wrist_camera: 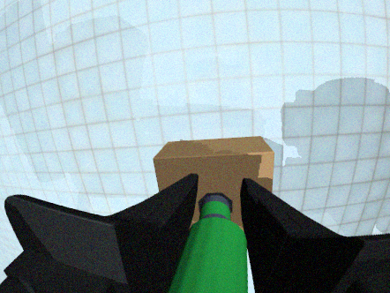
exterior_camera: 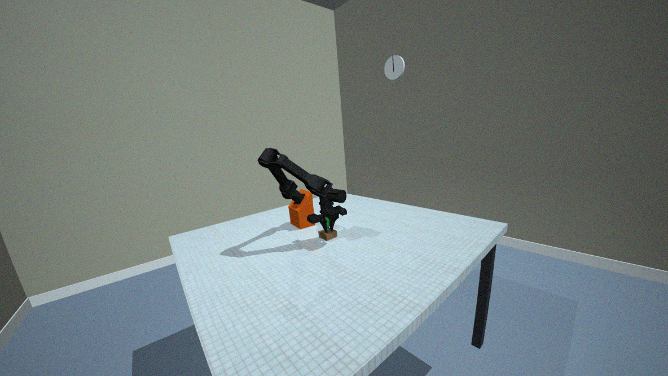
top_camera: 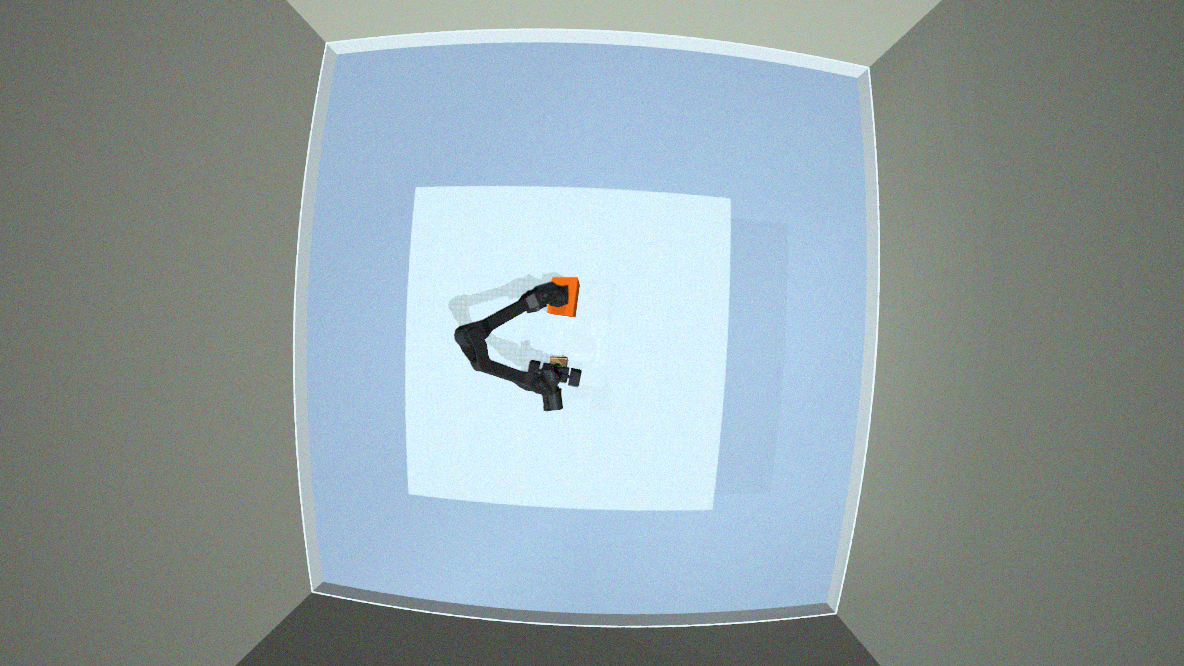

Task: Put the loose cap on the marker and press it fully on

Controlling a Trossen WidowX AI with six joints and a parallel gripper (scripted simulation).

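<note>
Now: the holder block 2 cm behind my gripper tip and 2 cm below it. Also, from my gripper tip: green cap (1 cm behind, 1 cm to the left, 5 cm above).
</note>
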